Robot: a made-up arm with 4 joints.
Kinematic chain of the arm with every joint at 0, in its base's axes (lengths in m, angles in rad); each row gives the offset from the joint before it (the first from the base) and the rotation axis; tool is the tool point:
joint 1: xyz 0 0 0.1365 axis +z
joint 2: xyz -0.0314 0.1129 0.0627 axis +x
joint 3: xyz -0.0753 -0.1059 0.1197 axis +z
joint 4: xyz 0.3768 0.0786 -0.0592 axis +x
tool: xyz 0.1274 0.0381 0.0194
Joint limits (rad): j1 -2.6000..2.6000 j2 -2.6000..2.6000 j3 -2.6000..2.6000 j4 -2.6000..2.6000
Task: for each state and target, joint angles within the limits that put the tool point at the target. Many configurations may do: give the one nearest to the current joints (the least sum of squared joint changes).
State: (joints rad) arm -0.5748 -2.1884 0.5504 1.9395
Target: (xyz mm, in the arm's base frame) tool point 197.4 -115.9 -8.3
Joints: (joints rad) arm -0.0585 -2.6000 0.8376 2.5438
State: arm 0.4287 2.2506 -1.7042 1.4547
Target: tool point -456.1 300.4 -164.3
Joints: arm 1.2867 2.5992 -1.1406 1.4826
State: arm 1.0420 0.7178 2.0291 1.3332
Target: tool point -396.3 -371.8 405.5
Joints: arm 1.0003 0.9624 2.4112 1.3759
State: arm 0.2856 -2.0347 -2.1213 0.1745
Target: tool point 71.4 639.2 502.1
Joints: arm -0.0633 -2.4804 -1.5216 0.1715
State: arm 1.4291 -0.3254 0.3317 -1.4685
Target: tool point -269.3 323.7 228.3
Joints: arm 1.7474 0.0507 0.2068 -1.4838
